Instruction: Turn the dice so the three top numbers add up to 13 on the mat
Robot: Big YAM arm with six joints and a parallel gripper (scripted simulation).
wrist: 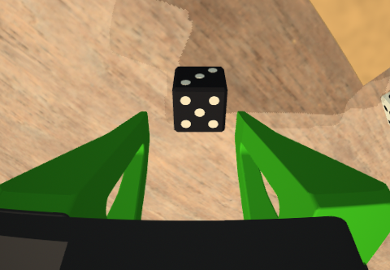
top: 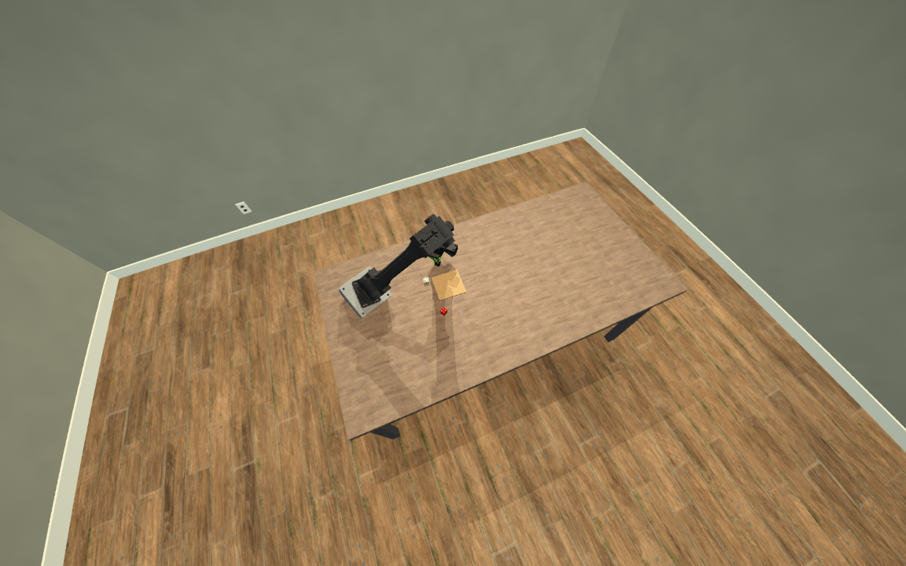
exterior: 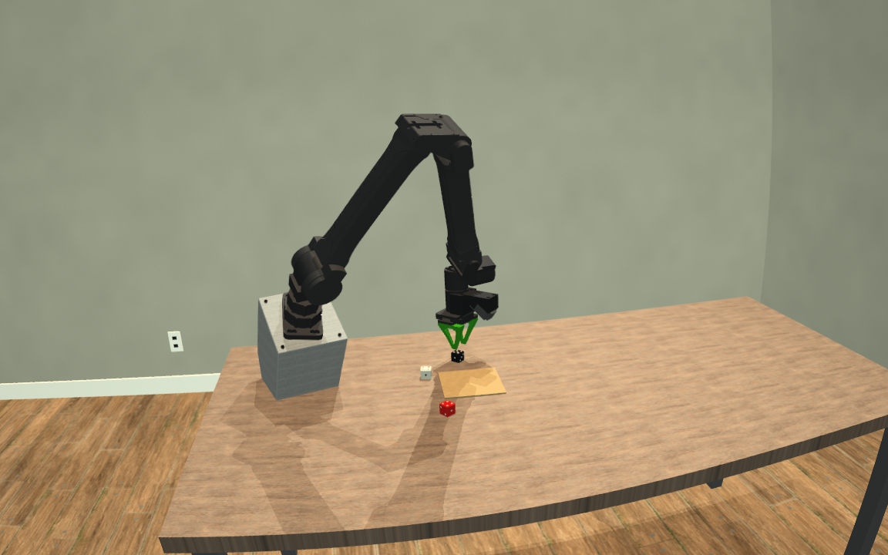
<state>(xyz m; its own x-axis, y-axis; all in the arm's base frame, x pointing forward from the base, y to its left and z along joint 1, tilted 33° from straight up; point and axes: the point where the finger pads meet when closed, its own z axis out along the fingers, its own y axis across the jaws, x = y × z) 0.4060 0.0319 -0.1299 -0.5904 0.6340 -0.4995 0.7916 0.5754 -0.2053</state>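
Now: the black die 3 cm below my hand. From my hand the other things lie so: tan mat 2 cm behind, 14 cm to the right, 4 cm below; then white die 11 cm behind, 7 cm to the right, 3 cm below; then red die 11 cm behind, 26 cm to the right, 3 cm below.
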